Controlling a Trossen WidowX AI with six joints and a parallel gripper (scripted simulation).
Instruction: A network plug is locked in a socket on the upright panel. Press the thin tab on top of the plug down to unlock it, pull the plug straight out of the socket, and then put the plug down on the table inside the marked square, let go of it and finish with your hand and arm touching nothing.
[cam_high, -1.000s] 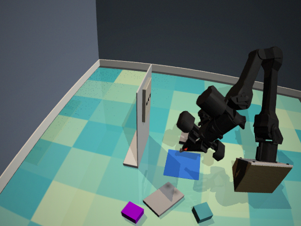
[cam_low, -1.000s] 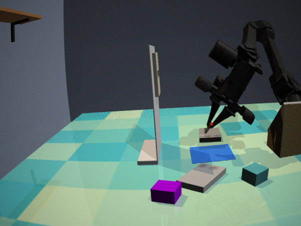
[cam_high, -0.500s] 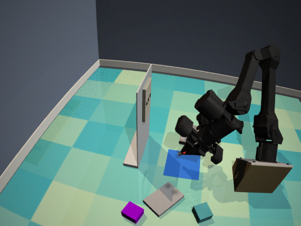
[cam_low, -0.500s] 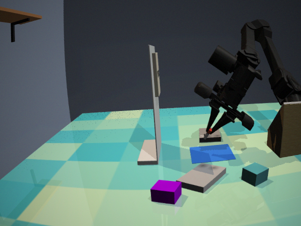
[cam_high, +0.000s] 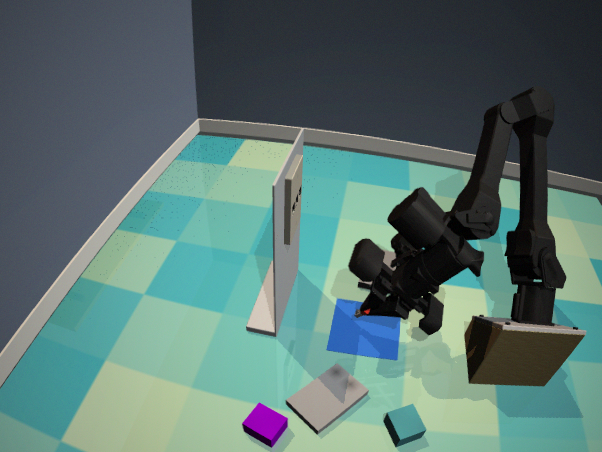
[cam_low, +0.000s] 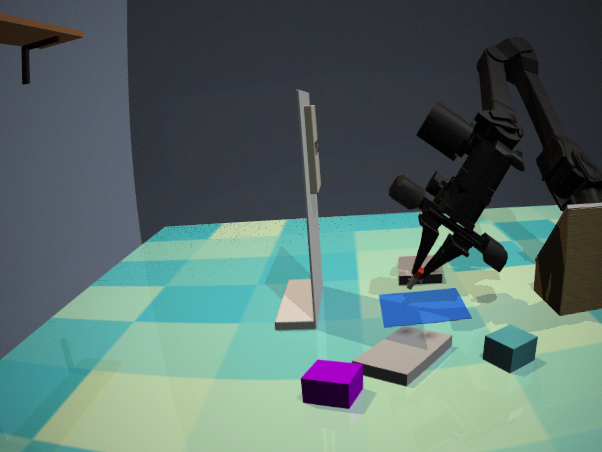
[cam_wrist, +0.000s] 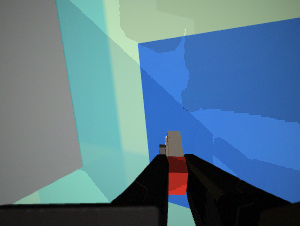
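The blue marked square is 1 cm behind my gripper tip and 5 cm below it. From my gripper tip the other things lie so: red network plug: right at my gripper tip; then teal block: 11 cm behind, 18 cm to the left, 3 cm below; then upright panel: 15 cm ahead, 2 cm to the right, 9 cm above.
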